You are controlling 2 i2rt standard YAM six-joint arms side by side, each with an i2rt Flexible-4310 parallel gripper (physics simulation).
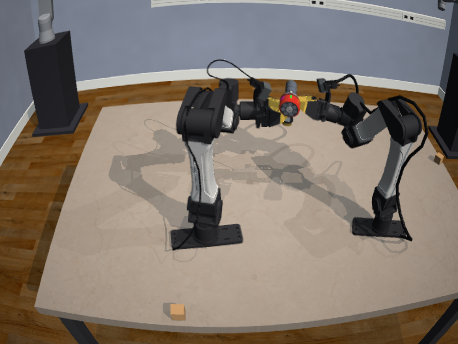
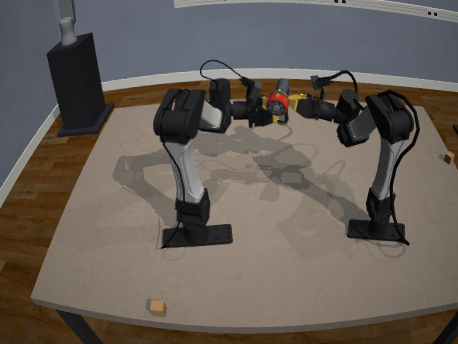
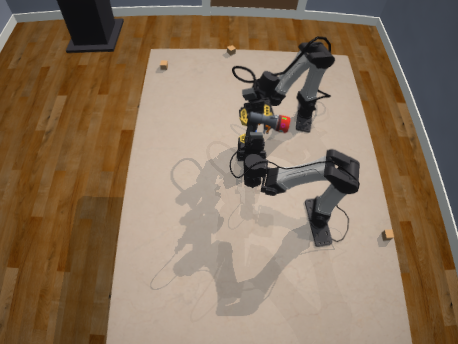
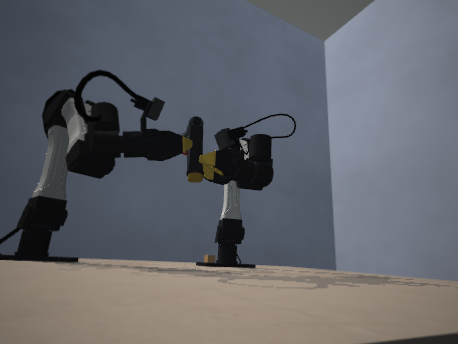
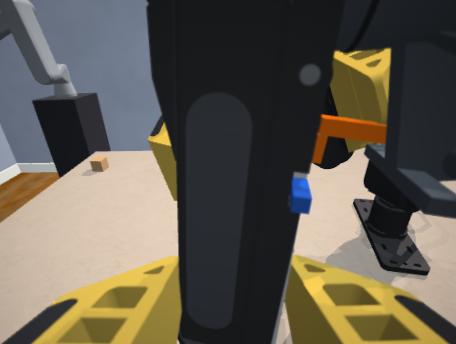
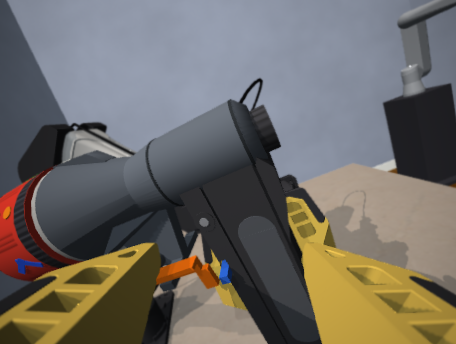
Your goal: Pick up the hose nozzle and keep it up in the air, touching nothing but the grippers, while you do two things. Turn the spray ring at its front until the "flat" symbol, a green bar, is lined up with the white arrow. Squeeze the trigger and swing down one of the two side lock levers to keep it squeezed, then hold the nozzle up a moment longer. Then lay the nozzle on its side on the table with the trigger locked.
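Frame: origin at the left arm's base, x left, y up, z ahead, level; centimetres.
Seen in the pictures: left gripper, fingertip midpoint: [image 4: 195,161] [image 5: 233,266] [image 6: 285,291]; right gripper, fingertip midpoint: [image 3: 255,123] [image 4: 188,143] [image 5: 280,134] [image 6: 231,252]; left arm's base, link origin: [image 1: 206,238] [image 2: 196,237] [image 3: 318,222] [image 4: 226,266] [image 6: 154,333]; right arm's base, link origin: [image 1: 379,228] [image 2: 377,231] [image 3: 304,114] [image 4: 30,260] [image 5: 383,231].
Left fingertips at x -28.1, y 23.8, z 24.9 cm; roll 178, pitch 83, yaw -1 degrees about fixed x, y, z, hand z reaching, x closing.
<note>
Offsets run from my left fingertips to a thing's top centre. "*": to the spot under its first point. Level surfaces: height alone.
The hose nozzle [image 1: 290,106] [image 2: 278,103] [image 3: 270,121] [image 4: 195,130] [image 5: 215,200] [image 6: 195,150] is upright in the air, handle down. A green mark {* dy +11.2, dx +2.3, dz -10.3 cm} [image 1: 291,96] [image 3: 284,119] shows on top of its red spray ring {dy +11.3, dx +2.6, dz -10.1 cm} [image 6: 10,235]; the white arrow is too small to tell. My left gripper [image 4: 207,162] [image 5: 233,266] is shut on the handle. My right gripper [image 3: 255,114] [image 4: 187,145] [image 6: 231,252] has its fingers closed around the handle and an orange lock lever {dy +5.1, dx -1.1, dz -5.0 cm} [image 5: 350,126] [image 6: 180,269], which points toward the small blue block {* dy +4.3, dx +2.1, dz -1.3 cm} [image 5: 301,195] [image 6: 225,272]. The trigger is partly hidden.
Small wooden cubes {dy -20.3, dx +38.6, dz -52.1 cm} [image 1: 177,312] {dy -20.3, dx -64.2, dz +32.2 cm} [image 3: 164,65] {dy -20.3, dx -71.8, dz -3.9 cm} [image 3: 231,50] [image 3: 388,234] lie near the edges of the table {dy -23.8 cm} [image 1: 125,280]. A black pedestal [image 1: 51,82] stands on the floor beyond it. The two wrists and their cables are close together around the nozzle.
</note>
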